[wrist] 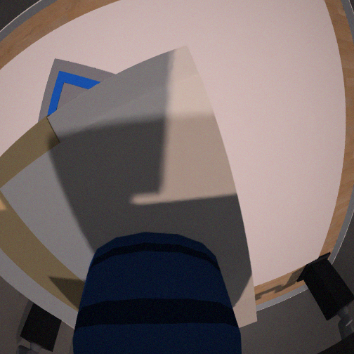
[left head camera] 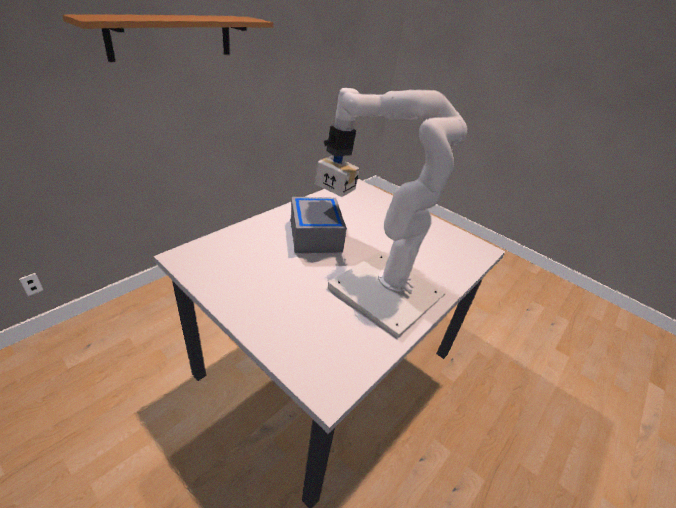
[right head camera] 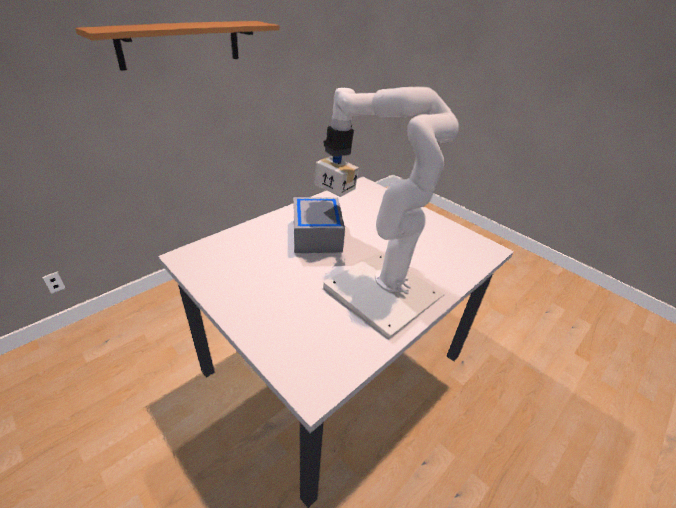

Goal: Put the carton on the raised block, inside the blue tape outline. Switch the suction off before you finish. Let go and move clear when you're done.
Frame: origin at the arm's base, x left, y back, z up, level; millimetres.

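Seen in the pictures: end effector, tool point: [left head camera: 337, 164] [right head camera: 336, 164]; arm's base, origin of the base link: [left head camera: 394, 280] [right head camera: 391, 280].
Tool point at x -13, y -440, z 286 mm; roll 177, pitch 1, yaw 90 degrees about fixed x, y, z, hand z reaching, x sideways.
Offsets run from my tool point to a thing's top centre. "spot": to the spot under its first point. Level surfaces: height alone.
The white carton @[dx +15, dy +27, dz +16 mm] [left head camera: 334, 177] [right head camera: 334, 177] [wrist: 125, 165], with tan tape and black arrows, hangs in the air from my suction gripper [left head camera: 338, 160] [right head camera: 337, 160] [wrist: 157, 280], which is shut on its top face. The grey raised block @[dx +98, dy +31, dz -182 mm] [left head camera: 319, 240] [right head camera: 319, 239] stands on the table, with the blue tape outline @[spot: dx +154, dy +120, dz -183 mm] [left head camera: 318, 225] [right head camera: 318, 224] [wrist: 77, 79] on its top. The carton is above the block's top, apart from it, and its shadow falls inside the outline. In the wrist view the carton hides most of the block [wrist: 85, 67].
The arm's base plate [left head camera: 371, 305] [right head camera: 366, 305] is on the white table @[dz -302 mm] [left head camera: 262, 305] [right head camera: 262, 305] [wrist: 280, 125], to the right of the block and nearer the head cameras. A wooden shelf [left head camera: 163, 21] [right head camera: 174, 29] is on the wall at the back left.
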